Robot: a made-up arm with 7 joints. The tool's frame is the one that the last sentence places.
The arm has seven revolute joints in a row. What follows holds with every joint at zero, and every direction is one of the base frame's. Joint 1 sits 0.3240 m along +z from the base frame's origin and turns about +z. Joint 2 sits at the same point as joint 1 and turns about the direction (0, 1, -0.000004). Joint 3 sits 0.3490 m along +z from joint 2 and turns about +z. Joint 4 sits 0.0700 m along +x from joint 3 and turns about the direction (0, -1, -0.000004). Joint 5 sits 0.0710 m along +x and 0.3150 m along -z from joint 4 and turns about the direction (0, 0.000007, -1). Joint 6 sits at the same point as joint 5 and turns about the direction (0, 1, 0.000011). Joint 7 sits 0.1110 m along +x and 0.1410 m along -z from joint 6 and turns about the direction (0, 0.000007, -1). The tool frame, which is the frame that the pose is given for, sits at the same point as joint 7; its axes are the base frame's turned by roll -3.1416, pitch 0.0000 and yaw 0.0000 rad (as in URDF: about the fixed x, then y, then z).
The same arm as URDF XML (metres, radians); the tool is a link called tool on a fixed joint. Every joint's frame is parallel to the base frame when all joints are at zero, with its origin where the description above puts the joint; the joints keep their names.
<robot name="arm">
<joint name="joint 1" type="continuous"><parent link="base"/><child link="link1"/><origin xyz="0.0000 0.0000 0.3240" rpy="0.0000 0.0000 0.0000"/><axis xyz="0 0 1"/></joint>
<joint name="joint 2" type="continuous"><parent link="link1"/><child link="link2"/><origin xyz="0.0000 0.0000 0.0000" rpy="0.0000 0.0000 0.0000"/><axis xyz="0 1 0"/></joint>
<joint name="joint 3" type="continuous"><parent link="link2"/><child link="link3"/><origin xyz="0.0000 0.0000 0.3490" rpy="0.0000 0.0000 0.0000"/><axis xyz="0 0 1"/></joint>
<joint name="joint 4" type="continuous"><parent link="link3"/><child link="link4"/><origin xyz="0.0700 0.0000 0.0000" rpy="0.0000 0.0000 0.0000"/><axis xyz="0 -1 0"/></joint>
<joint name="joint 5" type="continuous"><parent link="link4"/><child link="link5"/><origin xyz="0.0710 0.0000 -0.3150" rpy="0.0000 0.0000 0.0000"/><axis xyz="0 0 -1"/></joint>
<joint name="joint 6" type="continuous"><parent link="link5"/><child link="link6"/><origin xyz="0.0000 0.0000 0.0000" rpy="0.0000 0.0000 0.0000"/><axis xyz="0 1 0"/></joint>
<joint name="joint 7" type="continuous"><parent link="link6"/><child link="link7"/><origin xyz="0.1110 0.0000 -0.1410" rpy="0.0000 0.0000 0.0000"/><axis xyz="0 0 -1"/></joint>
<joint name="tool_joint" type="fixed"><parent link="link7"/><child link="tool"/><origin xyz="0.0000 0.0000 0.0000" rpy="3.1416 0.0000 0.0000"/></joint>
<link name="base"/>
<link name="link1"/>
<link name="link2"/>
<link name="link3"/>
<link name="link4"/>
<link name="link5"/>
<link name="link6"/>
<link name="link7"/>
<link name="tool"/>
</robot>

